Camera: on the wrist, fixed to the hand. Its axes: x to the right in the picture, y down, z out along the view.
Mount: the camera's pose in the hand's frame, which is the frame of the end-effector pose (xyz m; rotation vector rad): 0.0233 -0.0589 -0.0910 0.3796 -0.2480 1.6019
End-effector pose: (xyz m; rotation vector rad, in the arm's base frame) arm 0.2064 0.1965 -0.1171 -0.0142 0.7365 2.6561
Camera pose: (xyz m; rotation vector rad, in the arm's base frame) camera 0.1980 0.2060 -0.2272 -0.7683 -0.7655 -1.7524
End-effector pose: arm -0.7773 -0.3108 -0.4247 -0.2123 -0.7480 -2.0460
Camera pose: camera -0.8261 -0.3572 -0.5128 -0.6007 -0.6952 -0.3585
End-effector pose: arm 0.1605 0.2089 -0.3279 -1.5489 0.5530 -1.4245
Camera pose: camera 0.0652 0.1877 -0.2753 -0.5249 0.9483 -0.0596
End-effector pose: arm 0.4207 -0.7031 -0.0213 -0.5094 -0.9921 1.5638
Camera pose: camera 0.5197 -0.6532 -0.0186 0.8202 0.2393 -2.8168
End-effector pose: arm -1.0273 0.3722 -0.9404 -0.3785 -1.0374 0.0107
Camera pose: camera -0.9487 0.2940 -0.9435 -0.7767 -0.7036 1.6890
